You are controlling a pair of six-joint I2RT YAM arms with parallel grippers.
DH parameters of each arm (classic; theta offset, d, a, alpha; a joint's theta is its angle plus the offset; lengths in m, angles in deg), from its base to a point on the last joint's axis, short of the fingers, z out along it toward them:
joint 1: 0 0.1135 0.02 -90
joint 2: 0 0 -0.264 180
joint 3: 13.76 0 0.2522 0
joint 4: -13.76 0 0.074 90
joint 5: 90 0 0 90
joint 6: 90 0.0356 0 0
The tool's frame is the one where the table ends.
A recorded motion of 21 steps. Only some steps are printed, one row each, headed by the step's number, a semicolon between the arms.
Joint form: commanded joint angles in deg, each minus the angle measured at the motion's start. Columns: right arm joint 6, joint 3, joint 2, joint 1, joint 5, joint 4; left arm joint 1, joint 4, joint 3, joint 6, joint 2, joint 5.
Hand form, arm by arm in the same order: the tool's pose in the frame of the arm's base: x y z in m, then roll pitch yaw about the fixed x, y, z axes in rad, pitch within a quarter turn. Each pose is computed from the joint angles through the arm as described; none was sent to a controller.
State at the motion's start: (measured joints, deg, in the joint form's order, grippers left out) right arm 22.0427 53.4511 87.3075 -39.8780 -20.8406 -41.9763; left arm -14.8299 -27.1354 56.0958 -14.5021 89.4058 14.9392
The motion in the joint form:
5: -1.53 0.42 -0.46 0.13 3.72 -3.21; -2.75 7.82 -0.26 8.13 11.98 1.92
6: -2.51 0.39 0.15 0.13 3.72 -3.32; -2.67 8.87 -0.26 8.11 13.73 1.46
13: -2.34 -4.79 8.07 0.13 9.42 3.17; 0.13 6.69 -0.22 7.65 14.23 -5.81
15: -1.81 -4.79 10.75 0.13 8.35 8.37; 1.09 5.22 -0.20 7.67 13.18 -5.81
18: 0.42 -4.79 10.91 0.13 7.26 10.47; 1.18 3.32 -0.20 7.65 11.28 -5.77
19: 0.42 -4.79 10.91 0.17 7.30 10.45; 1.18 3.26 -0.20 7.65 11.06 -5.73
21: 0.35 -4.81 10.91 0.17 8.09 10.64; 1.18 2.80 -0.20 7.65 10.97 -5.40
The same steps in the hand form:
5: 0.2111 -0.1619 0.1884 2.7913 0.0913 2.1049; 0.3137 -0.1102 0.1416 -2.8000 0.4039 2.9505
6: 0.2114 -0.1622 0.1856 2.7970 0.0848 2.1214; 0.3164 -0.1103 0.1328 -2.8092 0.3925 2.9520
13: 0.2081 -0.1639 0.1306 2.9278 0.0069 2.1111; 0.3196 -0.0897 0.1277 -2.9366 0.3587 3.0112
15: 0.2165 -0.1701 0.1200 2.8954 0.0401 2.1032; 0.3183 -0.0836 0.1324 -2.9377 0.3518 3.0272
18: 0.2200 -0.1721 0.1200 2.8639 0.0550 2.0667; 0.3144 -0.0822 0.1413 -2.9369 0.3517 3.0291
19: 0.2201 -0.1719 0.1200 2.8647 0.0549 2.0674; 0.3141 -0.0822 0.1424 -2.9358 0.3544 3.0293
21: 0.2200 -0.1725 0.1198 2.8763 0.0630 2.0671; 0.3132 -0.0821 0.1426 -2.9310 0.3473 3.0288

